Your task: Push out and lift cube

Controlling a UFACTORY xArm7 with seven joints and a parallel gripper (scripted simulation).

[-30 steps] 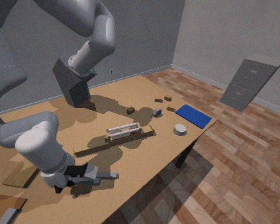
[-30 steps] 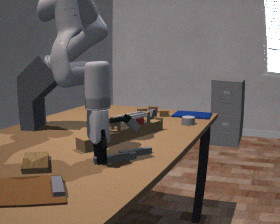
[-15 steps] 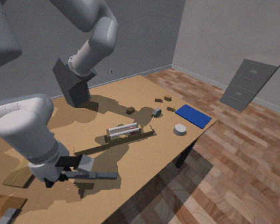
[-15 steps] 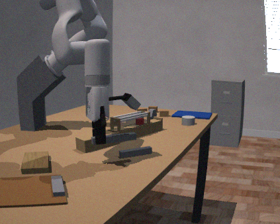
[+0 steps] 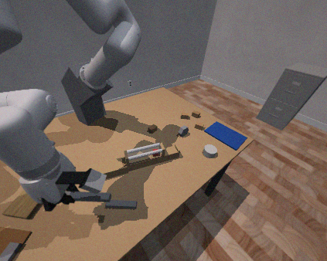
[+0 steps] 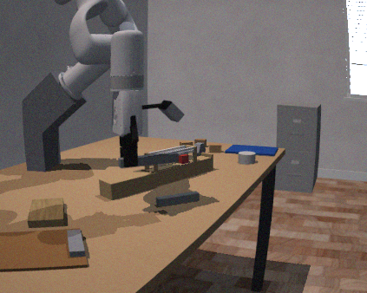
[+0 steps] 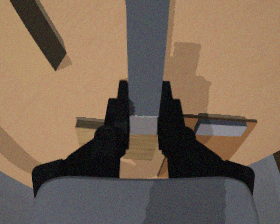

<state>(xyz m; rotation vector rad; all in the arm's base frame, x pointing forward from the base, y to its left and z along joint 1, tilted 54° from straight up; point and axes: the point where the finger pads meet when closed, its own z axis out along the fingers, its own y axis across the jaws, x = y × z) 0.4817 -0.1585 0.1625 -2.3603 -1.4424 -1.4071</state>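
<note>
The grey bar is 130 mm to the left of my hand and 130 mm below it. Round my hand: wooden plank 200 mm to the right, 130 mm below, 90 mm behind; then long wooden base 240 mm to the left, 170 mm behind, 80 mm below; then red cube 290 mm to the left, 180 mm behind, 80 mm below.
</note>
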